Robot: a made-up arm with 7 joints.
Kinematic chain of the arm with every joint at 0, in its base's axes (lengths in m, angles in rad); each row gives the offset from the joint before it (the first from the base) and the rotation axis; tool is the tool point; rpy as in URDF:
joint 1: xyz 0.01 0 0.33 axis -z
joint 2: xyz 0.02 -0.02 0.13 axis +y
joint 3: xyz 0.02 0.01 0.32 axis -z
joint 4: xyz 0 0.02 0.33 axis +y
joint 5: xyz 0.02 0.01 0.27 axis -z
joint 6: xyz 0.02 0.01 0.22 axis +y
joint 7: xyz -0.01 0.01 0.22 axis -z
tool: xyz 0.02 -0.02 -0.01 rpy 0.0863 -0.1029 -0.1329
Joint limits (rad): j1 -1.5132..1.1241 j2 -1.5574..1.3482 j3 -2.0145..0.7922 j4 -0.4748..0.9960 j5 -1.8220..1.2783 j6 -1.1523..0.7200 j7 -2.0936..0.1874
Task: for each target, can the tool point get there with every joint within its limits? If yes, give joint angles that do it. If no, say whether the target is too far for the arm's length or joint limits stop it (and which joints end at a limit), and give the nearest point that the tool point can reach.
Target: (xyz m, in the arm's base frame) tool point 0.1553 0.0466 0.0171
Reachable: no: joint limits stop it (at a limit: joint 2, joint 4, joint 6) | nearest point 0.9415 0.2988 0.0009 | short by 0.826 m
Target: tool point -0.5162 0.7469 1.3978
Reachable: yes | joints 0.7879 -0.7771 -0.2050 -0.0968 -1.0138 0.5488 -0.8139
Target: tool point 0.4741 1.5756 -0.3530
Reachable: no: too far | nearest point 0.3405 1.1220 0.0972 | short by 0.653 m
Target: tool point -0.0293 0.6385 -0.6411
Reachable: no: joint limits stop it (at a limit: joint 1, joint 2, joint 4, joint 6) | nearest point 0.0302 0.9791 0.0014 | short by 0.730 m
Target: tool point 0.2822 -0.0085 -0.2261
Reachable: no: joint limits stop it (at a limit: joint 2, joint 4, joint 6) | nearest point 0.9878 -0.0305 0.0005 | short by 0.741 m
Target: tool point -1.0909 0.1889 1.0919
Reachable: yes | joints -0.0181 -1.1515 -1.1740 0.4561 -0.5022 -0.6075 -0.1663
